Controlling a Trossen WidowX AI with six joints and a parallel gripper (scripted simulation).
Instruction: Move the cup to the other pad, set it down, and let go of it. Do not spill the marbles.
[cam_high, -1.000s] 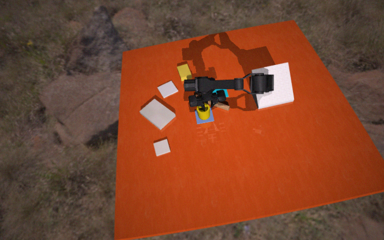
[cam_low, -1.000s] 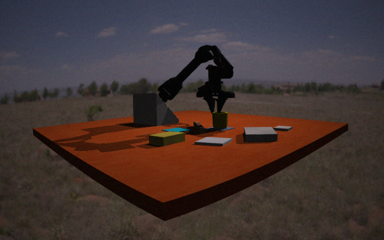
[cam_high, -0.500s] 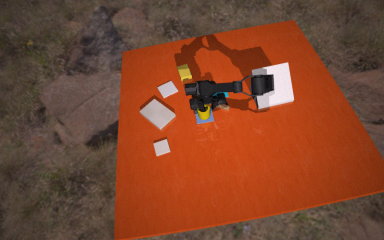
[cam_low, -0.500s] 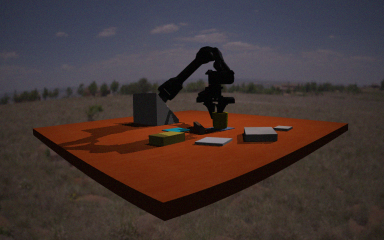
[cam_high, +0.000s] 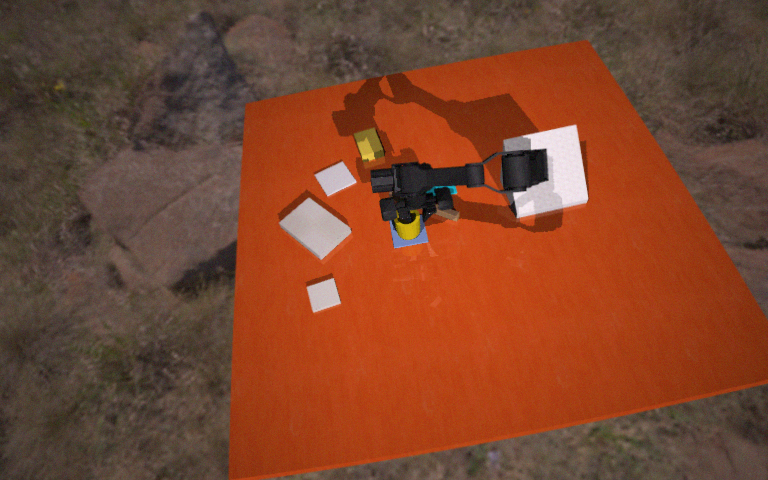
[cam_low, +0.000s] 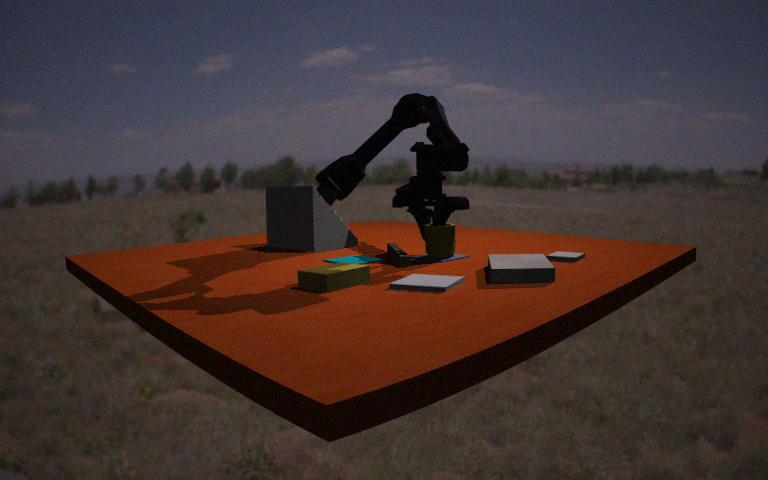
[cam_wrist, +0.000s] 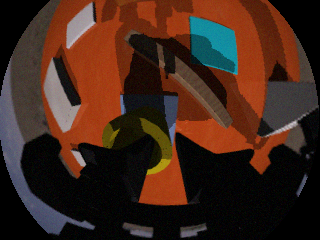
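The wooden block lies 2 cm behind my gripper tip, 8 cm to the right of it and 3 cm below it. Also, from my gripper tip: yellow cup (3 cm ahead).
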